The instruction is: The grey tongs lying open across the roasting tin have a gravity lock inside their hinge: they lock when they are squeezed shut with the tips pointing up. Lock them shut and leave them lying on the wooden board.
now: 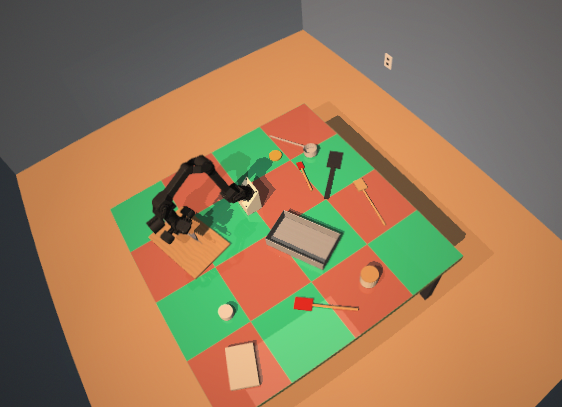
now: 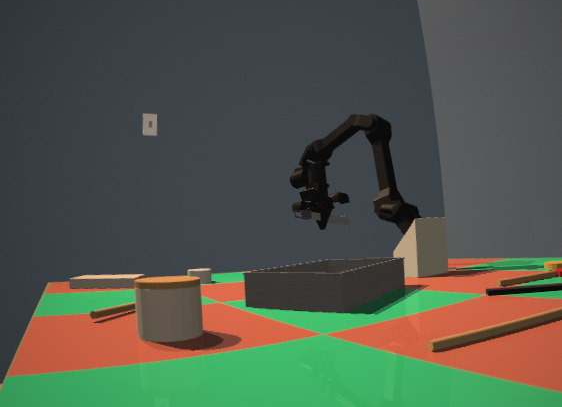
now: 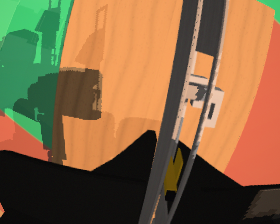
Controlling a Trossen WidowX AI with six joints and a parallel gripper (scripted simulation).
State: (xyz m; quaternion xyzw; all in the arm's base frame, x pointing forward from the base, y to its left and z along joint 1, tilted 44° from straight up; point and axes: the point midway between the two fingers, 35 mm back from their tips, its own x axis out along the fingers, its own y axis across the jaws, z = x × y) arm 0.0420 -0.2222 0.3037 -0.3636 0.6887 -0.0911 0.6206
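The wooden board lies 130 mm below my gripper tip and 40 mm behind it. From my gripper tip the other things lie so: roasting tin (460 mm to the left, 290 mm ahead, 100 mm below); cream cylinder (400 mm ahead, 120 mm below, 20 mm to the right); yellow mark (40 mm above, 10 mm ahead).
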